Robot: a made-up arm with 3 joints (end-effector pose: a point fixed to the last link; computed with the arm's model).
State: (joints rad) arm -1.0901 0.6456 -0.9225
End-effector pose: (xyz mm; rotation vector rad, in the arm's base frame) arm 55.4 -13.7 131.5 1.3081 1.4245 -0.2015
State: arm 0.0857 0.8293 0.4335
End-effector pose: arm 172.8 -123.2 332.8 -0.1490 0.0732 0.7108
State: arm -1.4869 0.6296 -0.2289
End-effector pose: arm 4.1 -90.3 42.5 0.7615 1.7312 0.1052
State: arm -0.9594 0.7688 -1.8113
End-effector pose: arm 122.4 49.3 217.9 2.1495 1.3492 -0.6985
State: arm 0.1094 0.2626 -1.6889
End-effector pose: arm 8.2 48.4 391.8 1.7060 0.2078 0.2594
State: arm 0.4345 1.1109 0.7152
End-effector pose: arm 178.6 -88.7 423.7 -0.4353 -0.3522 0.8896
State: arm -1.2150 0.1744 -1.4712
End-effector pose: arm 83.1 31.3 173.1 1.3798 1.1714 -0.7783
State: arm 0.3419 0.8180 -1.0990
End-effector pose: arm 27.3 11.7 350.9 1.2225 0.3720 0.7549
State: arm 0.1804 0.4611 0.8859
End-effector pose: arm 90.8 -178.7 454.3 -0.7813 -0.1431 0.3193
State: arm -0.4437 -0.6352 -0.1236
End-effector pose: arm -6.0 -83.8 397.9 -0.3629 0.2879 -0.4459
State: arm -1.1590 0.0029 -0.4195
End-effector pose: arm 71.1 -96.0 183.0 0.3100 1.2193 -0.1767
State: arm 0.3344 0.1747 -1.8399
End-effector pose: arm -40.3 59.8 423.4 1.7830 -0.0224 0.4277
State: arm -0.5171 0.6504 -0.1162
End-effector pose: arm 127.3 -100.0 188.9 0.4672 0.7862 0.4525
